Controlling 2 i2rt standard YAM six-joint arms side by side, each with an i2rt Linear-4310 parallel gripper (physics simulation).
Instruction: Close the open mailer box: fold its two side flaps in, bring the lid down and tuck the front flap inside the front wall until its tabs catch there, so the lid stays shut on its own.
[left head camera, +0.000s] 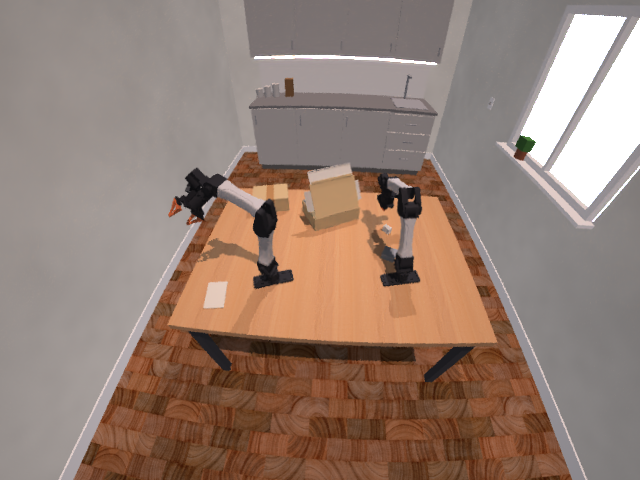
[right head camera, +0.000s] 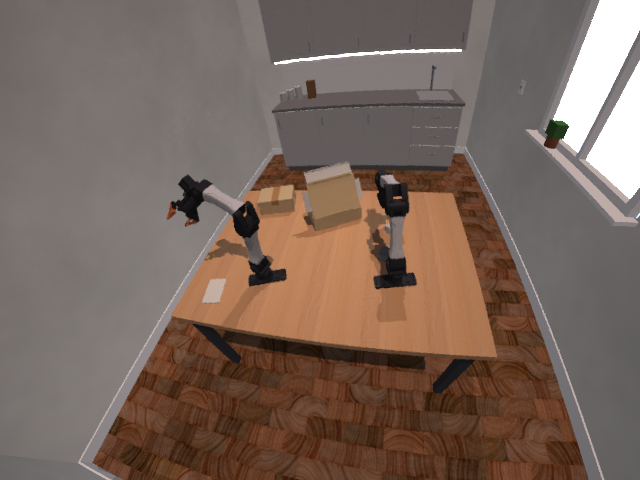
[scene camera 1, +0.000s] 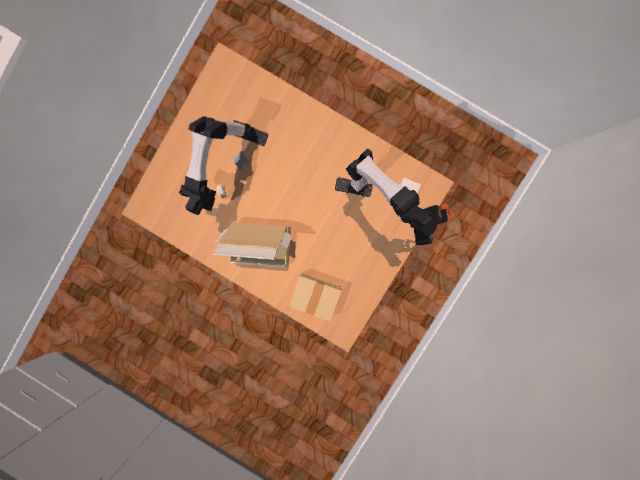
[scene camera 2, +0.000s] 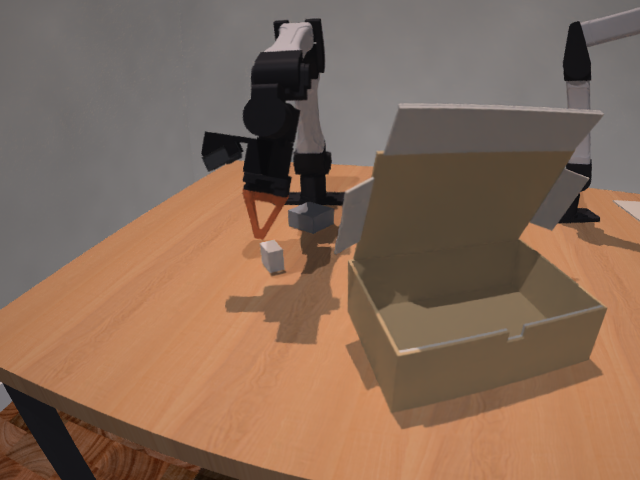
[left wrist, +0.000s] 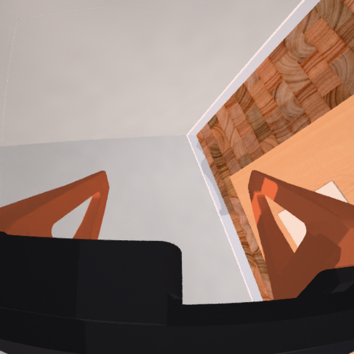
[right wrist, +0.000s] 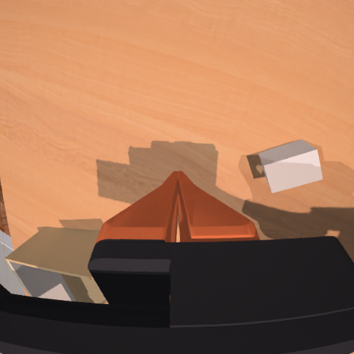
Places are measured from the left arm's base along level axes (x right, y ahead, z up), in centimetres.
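Pixels of known places: left gripper, fingertip midpoint: (left head camera: 178, 220) (right head camera: 176, 222) (scene camera 1: 442, 218); right gripper, fingertip midpoint: (left head camera: 384, 210) (scene camera 1: 210, 204) (scene camera 2: 259, 238); left arm's base, link origin: (left head camera: 273, 279) (right head camera: 267, 277) (scene camera 1: 353, 187) (scene camera 2: 563, 217); right arm's base, link origin: (left head camera: 400, 278) (right head camera: 394, 281) (scene camera 1: 249, 134) (scene camera 2: 313, 200).
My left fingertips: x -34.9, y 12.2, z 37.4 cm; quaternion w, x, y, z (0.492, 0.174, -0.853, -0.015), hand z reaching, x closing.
Note:
Ahead of a thing's pixels: the offset from my left fingertips to its middle. "pt": to the spot under its first point.
The mailer box {dx +77.6, dy +28.7, dz -33.0 cm} (left head camera: 337, 220) (right head camera: 338, 217) (scene camera 1: 258, 262) (scene camera 2: 496, 356) stands open on the table. Its lid {pt dx +77.8, dy +23.1, dz -19.3 cm} (left head camera: 334, 196) (right head camera: 332, 194) (scene camera 1: 254, 235) (scene camera 2: 460, 201) is raised and tilted back, with the pale front flap {pt dx +79.1, dy +31.2, dz -8.0 cm} (scene camera 2: 491, 129) (scene camera 1: 245, 250) along its free edge. The two side flaps (scene camera 2: 355, 214) (scene camera 2: 559, 200) stick out from the lid's sides. My right gripper (scene camera 2: 260, 237) (right wrist: 177, 179) is shut and empty above the table, beside the box and near the small white block. My left gripper (left head camera: 184, 214) (right head camera: 179, 217) (left wrist: 178, 178) is open and empty, far from the box, out past the table's edge.
A taped carton {dx +43.0, dy +49.7, dz -32.3 cm} (left head camera: 270, 195) (right head camera: 277, 200) (scene camera 1: 315, 297) stands beside the mailer box. A small white block {dx +105.6, dy +4.5, dz -35.4 cm} (scene camera 2: 272, 256) (right wrist: 292, 167) and a grey-blue block {dx +98.0, dy -13.6, dz -35.6 cm} (scene camera 2: 311, 217) (scene camera 1: 240, 160) lie by the right arm. A white sheet {dx +5.9, dy -14.5, dz -37.2 cm} (left head camera: 215, 295) (right head camera: 214, 290) lies near the left arm's base.

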